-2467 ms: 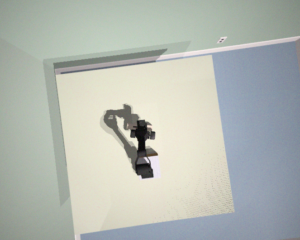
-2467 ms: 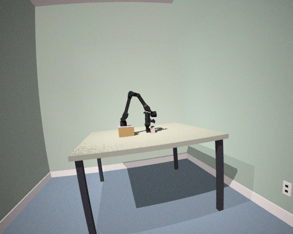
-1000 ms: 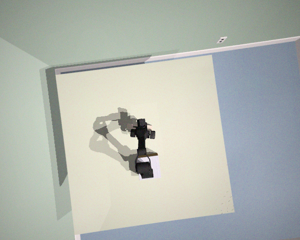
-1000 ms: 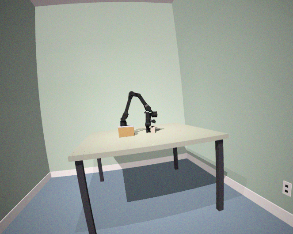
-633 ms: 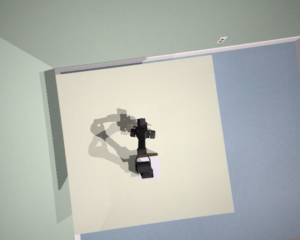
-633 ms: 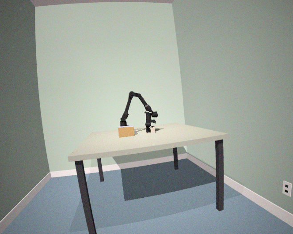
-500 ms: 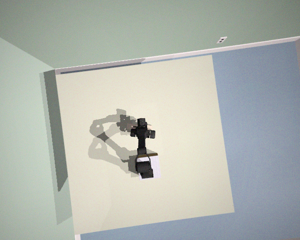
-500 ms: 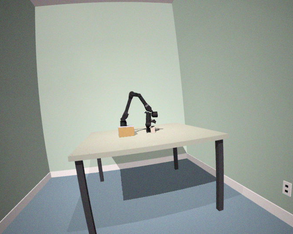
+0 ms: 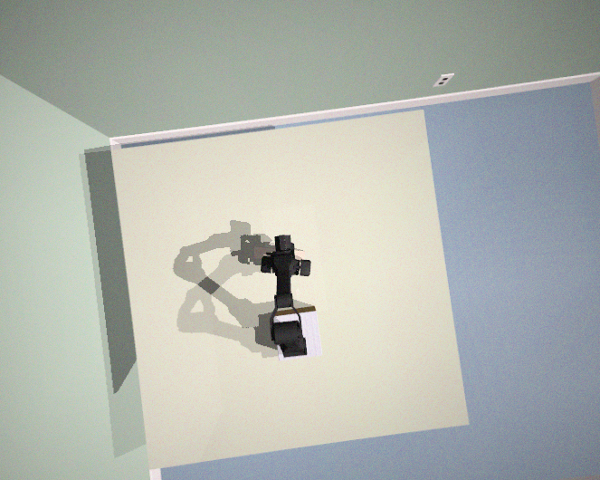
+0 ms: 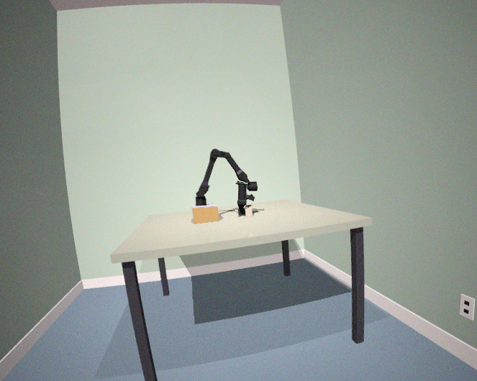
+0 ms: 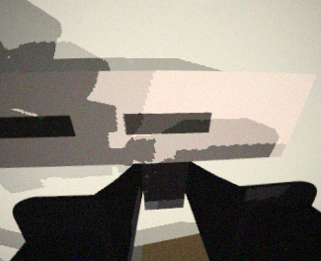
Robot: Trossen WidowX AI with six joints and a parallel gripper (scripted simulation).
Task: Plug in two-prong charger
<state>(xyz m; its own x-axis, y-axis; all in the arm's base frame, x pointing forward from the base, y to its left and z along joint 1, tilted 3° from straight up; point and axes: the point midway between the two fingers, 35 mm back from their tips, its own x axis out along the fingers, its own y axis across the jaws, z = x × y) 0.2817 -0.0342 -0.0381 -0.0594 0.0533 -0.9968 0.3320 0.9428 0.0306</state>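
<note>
The dark two-prong charger lies 20 mm ahead of my gripper tip, 10 mm to the right of it and 10 mm above it.
</note>
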